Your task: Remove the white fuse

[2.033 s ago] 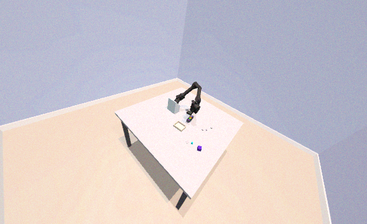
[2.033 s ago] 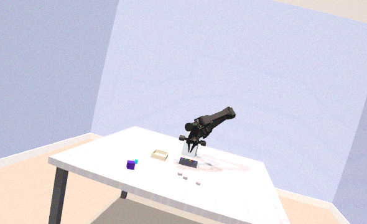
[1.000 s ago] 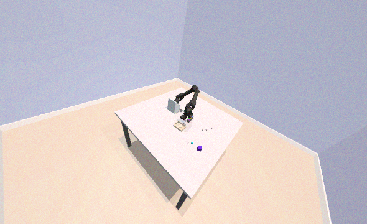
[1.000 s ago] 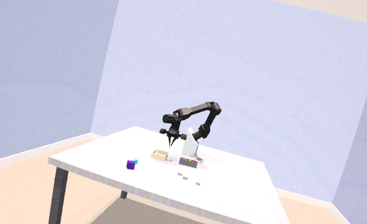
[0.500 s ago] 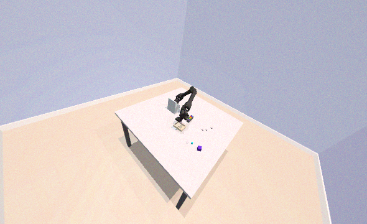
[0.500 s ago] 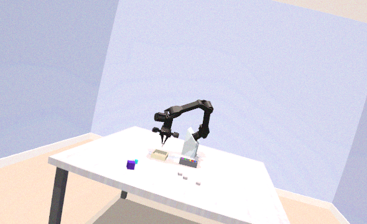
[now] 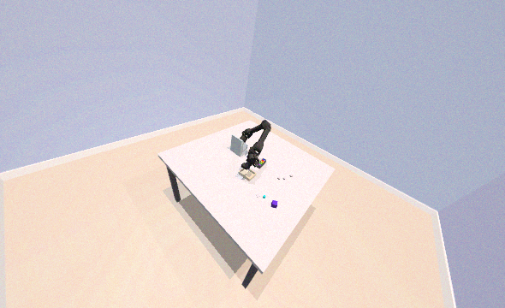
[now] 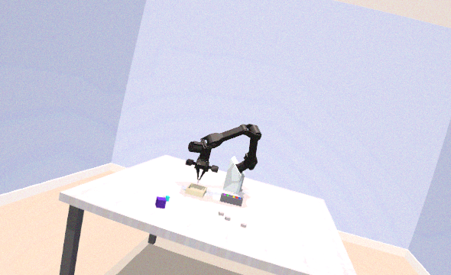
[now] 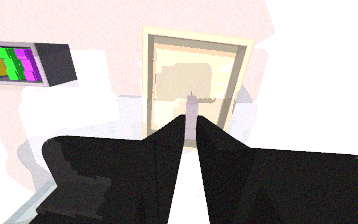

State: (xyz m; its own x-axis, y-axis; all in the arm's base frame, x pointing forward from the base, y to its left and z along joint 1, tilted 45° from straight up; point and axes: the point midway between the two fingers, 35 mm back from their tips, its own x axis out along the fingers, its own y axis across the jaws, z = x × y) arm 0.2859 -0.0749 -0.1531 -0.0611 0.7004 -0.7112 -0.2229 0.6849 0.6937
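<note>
My gripper tip is 70 mm above the shallow tan tray. Round my gripper tip: purple cube: 370 mm ahead, 60 mm below, 50 mm to the right; then cyan piece: 270 mm ahead, 60 mm to the right, 60 mm below.
</note>
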